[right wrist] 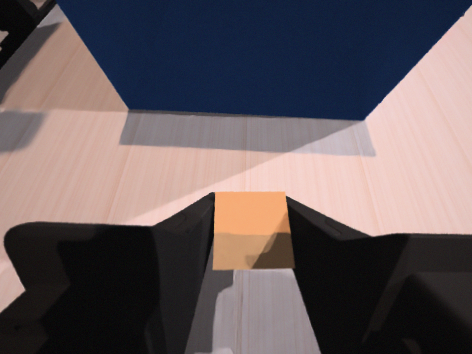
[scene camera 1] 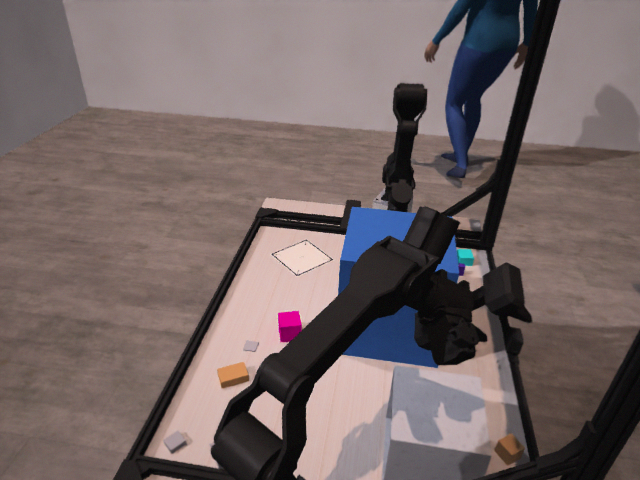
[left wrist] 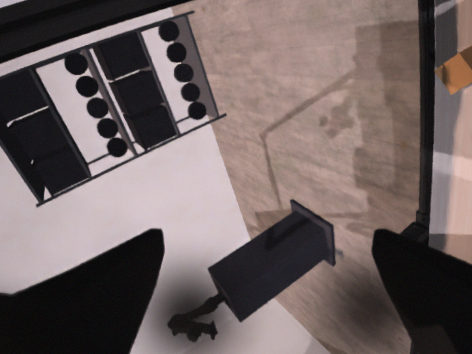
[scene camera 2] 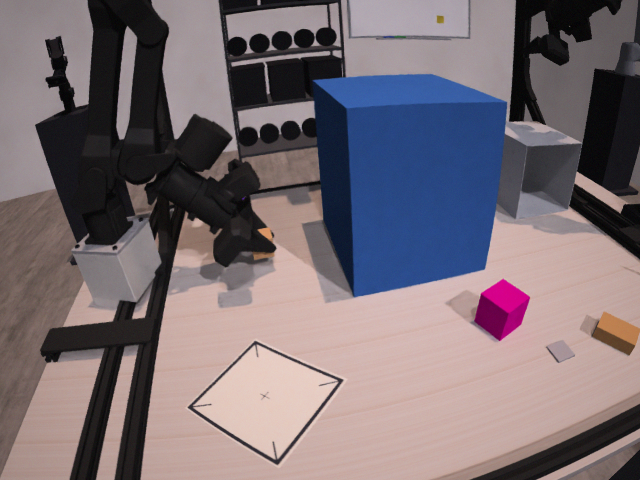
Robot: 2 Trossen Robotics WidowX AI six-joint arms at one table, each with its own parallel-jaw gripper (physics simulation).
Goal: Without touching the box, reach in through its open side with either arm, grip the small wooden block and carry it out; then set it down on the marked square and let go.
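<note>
The small orange wooden block (scene camera 2: pixel 264 236) (right wrist: pixel 251 215) is held between the fingertips of my right gripper (scene camera 2: pixel 269 243) (right wrist: pixel 247 200), which is shut on it above the table. Block and gripper are outside the tall blue box (scene camera 1: pixel 382 333) (scene camera 2: pixel 423 191) (right wrist: pixel 250 55), to its left in scene camera 2 and apart from it. I cannot make out which side is open. The marked square (scene camera 1: pixel 318 250) (scene camera 2: pixel 298 361) lies flat near the right arm's base. My left gripper (left wrist: pixel 268 240) is open and empty, raised high above the table beyond the box in scene camera 2.
A magenta cube (scene camera 1: pixel 289 326) (scene camera 2: pixel 501 310), a grey tile (scene camera 1: pixel 251 346) (scene camera 2: pixel 560 350) and an orange block (scene camera 1: pixel 232 374) (scene camera 2: pixel 616 332) lie along one side. A grey box (scene camera 1: pixel 439 413) (scene camera 2: pixel 542 134) stands beyond the blue one. Another orange block (scene camera 1: pixel 509 448) (left wrist: pixel 457 72) and a teal block (scene camera 1: pixel 465 256) lie near the edge.
</note>
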